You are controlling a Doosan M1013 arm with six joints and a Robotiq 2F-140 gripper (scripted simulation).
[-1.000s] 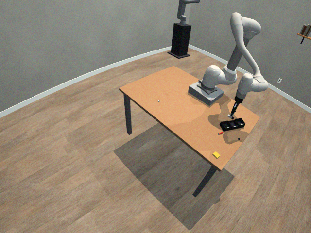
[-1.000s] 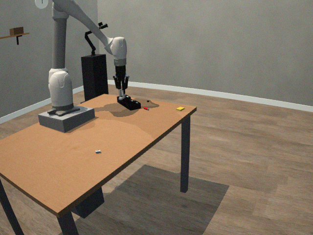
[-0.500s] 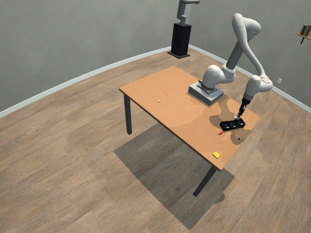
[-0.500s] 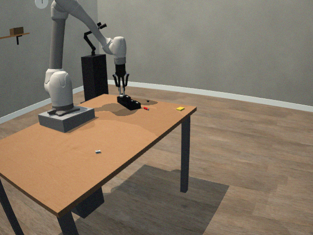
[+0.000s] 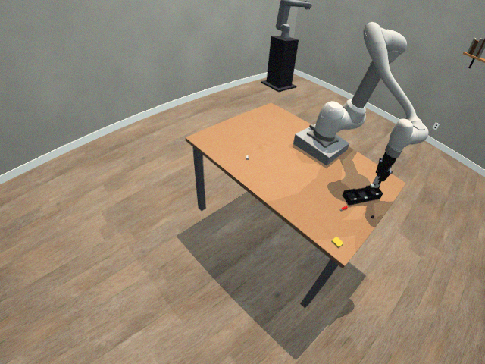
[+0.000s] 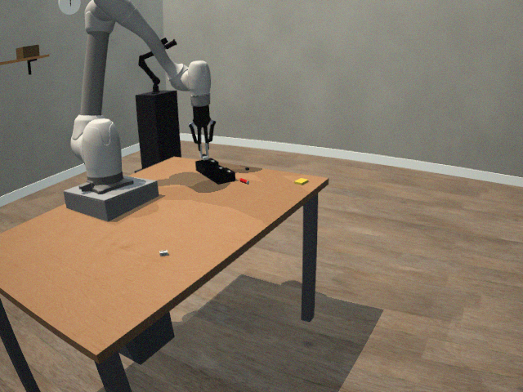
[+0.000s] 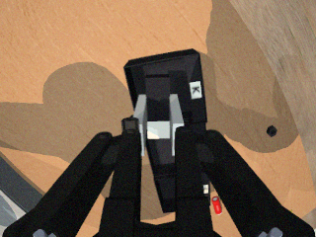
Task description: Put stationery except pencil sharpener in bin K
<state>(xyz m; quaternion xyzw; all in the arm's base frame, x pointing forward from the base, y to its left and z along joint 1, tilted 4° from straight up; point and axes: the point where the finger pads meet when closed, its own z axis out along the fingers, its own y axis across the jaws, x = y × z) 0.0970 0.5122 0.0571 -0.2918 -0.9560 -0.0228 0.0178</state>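
My hand is 80 mm short of the black three-compartment bin, 20 mm to the left of it and 80 mm above it. From my hand the other things lie so: black-and-white eraser (10 mm ahead, 30 mm below); small red cylinder (260 mm ahead, 40 mm to the right, 100 mm below); small black round thing (160 mm ahead, 110 mm to the left, 100 mm below).
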